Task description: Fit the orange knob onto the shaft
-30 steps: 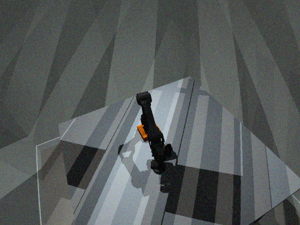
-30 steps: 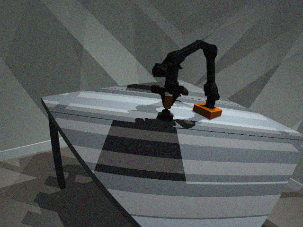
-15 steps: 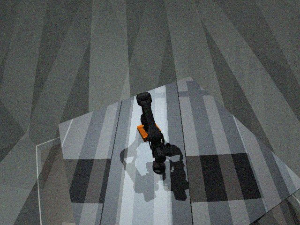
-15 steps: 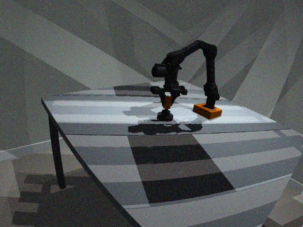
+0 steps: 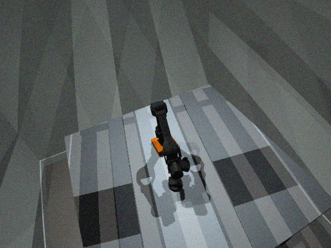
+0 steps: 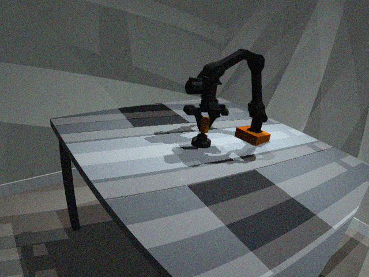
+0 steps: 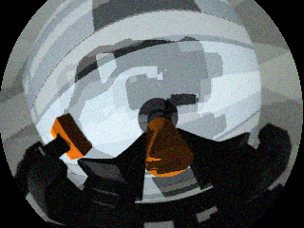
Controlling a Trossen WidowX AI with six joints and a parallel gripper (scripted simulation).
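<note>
My gripper tip is now 20 mm below the orange knob. The rest, counted from my gripper tip: dark round pedestal: 40 mm below.
</note>
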